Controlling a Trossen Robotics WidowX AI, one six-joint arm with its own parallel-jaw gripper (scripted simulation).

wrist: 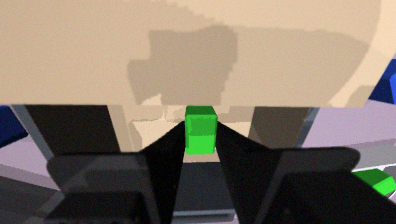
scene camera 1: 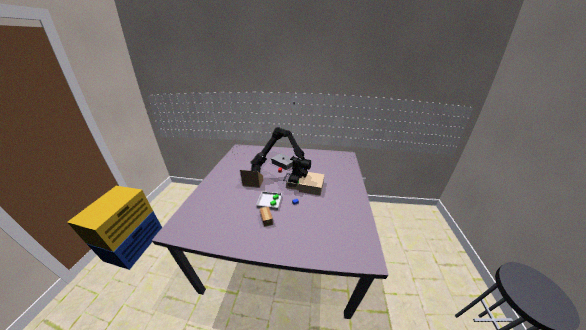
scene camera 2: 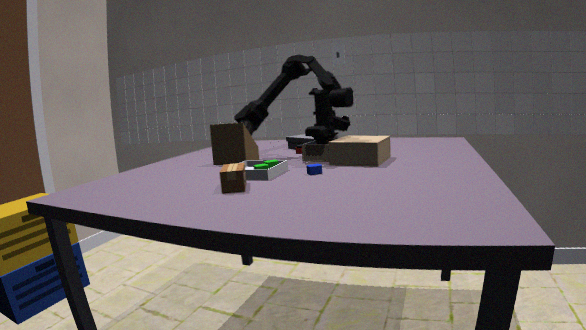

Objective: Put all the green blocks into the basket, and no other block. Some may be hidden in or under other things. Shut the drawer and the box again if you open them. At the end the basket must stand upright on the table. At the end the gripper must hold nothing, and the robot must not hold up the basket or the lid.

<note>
The pictures show: the gripper, a brown box and a tan drawer unit.
</note>
